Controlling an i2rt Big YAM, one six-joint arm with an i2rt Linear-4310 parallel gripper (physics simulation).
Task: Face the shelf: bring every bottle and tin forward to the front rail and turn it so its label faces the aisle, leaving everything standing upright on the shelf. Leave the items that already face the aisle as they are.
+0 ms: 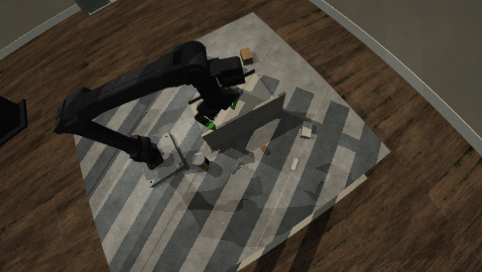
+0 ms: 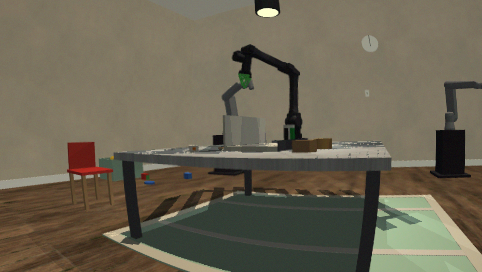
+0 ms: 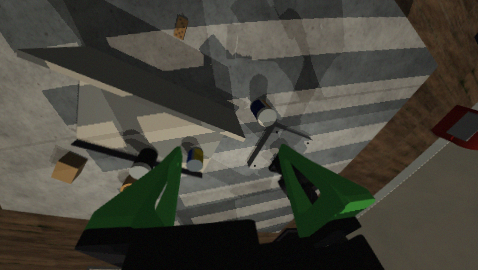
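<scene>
The shelf's tall grey back panel stands on the table. Its black front rail lies opposite the panel. A black bottle or tin with a grey top stands upright at the rail's middle. A blue-and-yellow tin stands upright near the rail's end; how its label faces the aisle is unclear. Another blue tin with a white top stands off the shelf, beside the arm's base plate. My gripper is open and empty, high above the shelf's base-side end.
A wooden block lies beyond the rail's far end. An orange ring is partly hidden by my finger. A domino and two pale blocks lie behind the panel.
</scene>
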